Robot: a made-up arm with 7 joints.
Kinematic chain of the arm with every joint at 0, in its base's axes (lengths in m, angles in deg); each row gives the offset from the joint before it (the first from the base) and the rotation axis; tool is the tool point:
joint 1: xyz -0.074 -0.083 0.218 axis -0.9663 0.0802 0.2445
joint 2: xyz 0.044 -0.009 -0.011 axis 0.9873 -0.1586 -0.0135
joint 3: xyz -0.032 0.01 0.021 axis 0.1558 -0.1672 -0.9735
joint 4: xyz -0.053 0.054 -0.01 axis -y
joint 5: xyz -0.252 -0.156 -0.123 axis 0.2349 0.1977 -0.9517
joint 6: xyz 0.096 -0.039 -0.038 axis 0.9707 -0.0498 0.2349
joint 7: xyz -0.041 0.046 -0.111 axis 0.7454 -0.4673 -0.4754
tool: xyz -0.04 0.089 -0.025
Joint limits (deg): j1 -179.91..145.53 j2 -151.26..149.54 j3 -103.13..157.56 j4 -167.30..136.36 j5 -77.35..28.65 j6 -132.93..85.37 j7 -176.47..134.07
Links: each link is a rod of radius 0.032 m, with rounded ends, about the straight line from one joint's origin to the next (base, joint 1, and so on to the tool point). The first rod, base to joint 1, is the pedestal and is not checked.
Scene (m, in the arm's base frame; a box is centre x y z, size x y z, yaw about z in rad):
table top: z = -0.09
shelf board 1: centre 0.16 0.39 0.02 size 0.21 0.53 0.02 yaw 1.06
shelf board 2: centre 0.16 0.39 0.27 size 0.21 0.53 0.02 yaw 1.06
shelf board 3: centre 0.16 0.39 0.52 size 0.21 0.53 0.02 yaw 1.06
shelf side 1: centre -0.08 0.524 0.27 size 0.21 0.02 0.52 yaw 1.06
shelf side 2: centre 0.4 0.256 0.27 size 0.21 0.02 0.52 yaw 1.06
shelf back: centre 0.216 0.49 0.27 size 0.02 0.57 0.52 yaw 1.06
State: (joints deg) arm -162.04 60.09 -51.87 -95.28 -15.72 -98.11 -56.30
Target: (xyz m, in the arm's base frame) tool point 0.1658 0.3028 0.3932
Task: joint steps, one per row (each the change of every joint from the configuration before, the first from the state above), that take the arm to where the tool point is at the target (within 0.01 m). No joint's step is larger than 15 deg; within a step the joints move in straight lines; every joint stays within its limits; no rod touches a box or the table.
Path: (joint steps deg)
1: 2.26 -4.00 3.57 -1.85 -13.91 -3.25 0.65
2: 2.27 -4.00 3.57 -1.84 -13.91 -3.26 0.65
3: 2.26 -4.00 3.56 -1.85 -13.92 -3.25 0.65
4: 2.26 -4.00 3.57 -1.85 -13.91 -3.25 0.65
5: -10.67 13.78 -2.93 6.96 0.84 0.48 1.95
6: -10.68 13.78 -2.94 6.95 0.84 0.49 1.95
7: -0.38 1.34 -2.93 0.70 12.17 3.07 -0.91
8: -0.38 1.34 -2.93 0.69 12.16 3.08 -0.91
9: -0.38 1.34 -2.92 0.70 12.17 3.07 -0.92
10: -0.39 1.34 -2.93 0.69 12.16 3.07 -0.91

